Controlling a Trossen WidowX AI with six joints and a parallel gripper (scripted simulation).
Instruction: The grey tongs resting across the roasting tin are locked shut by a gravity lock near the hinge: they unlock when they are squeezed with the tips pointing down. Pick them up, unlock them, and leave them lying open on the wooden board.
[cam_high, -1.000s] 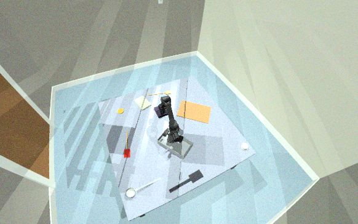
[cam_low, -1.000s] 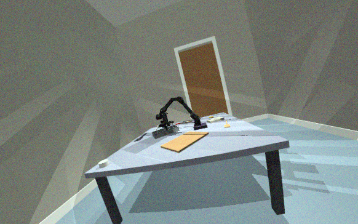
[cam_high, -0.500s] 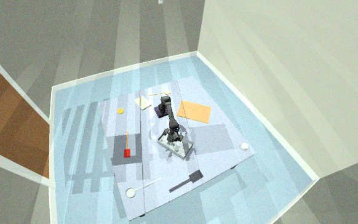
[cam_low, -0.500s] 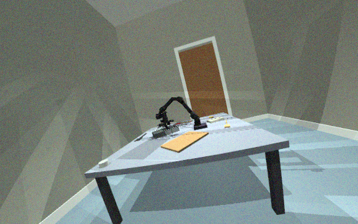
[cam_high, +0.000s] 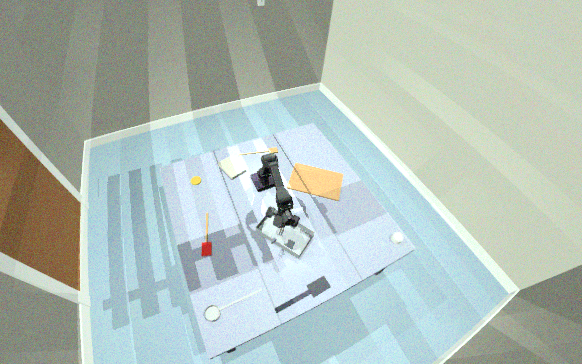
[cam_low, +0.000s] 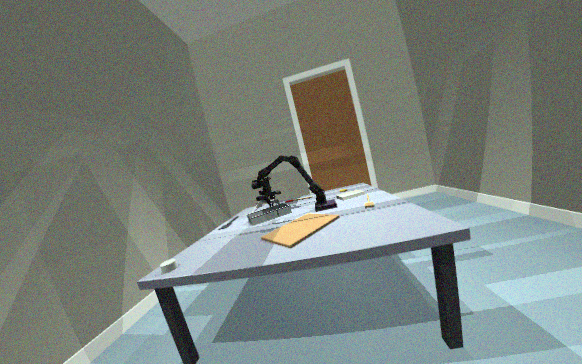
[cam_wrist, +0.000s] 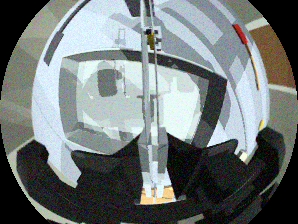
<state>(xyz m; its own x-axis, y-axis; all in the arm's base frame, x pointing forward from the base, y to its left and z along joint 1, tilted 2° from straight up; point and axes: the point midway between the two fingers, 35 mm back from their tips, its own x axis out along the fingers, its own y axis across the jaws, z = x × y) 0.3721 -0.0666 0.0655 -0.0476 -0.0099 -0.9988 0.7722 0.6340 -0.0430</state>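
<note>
My gripper tip is now 30 mm short of the grey roasting tin and 50 mm above it. The rest, counted from my gripper tip: wooden board: 220 mm behind, 400 mm to the left, 70 mm below; then red-headed spatula: 150 mm behind, 420 mm to the right, 70 mm below; then black spatula: 400 mm ahead, 70 mm to the right, 70 mm below.
</note>
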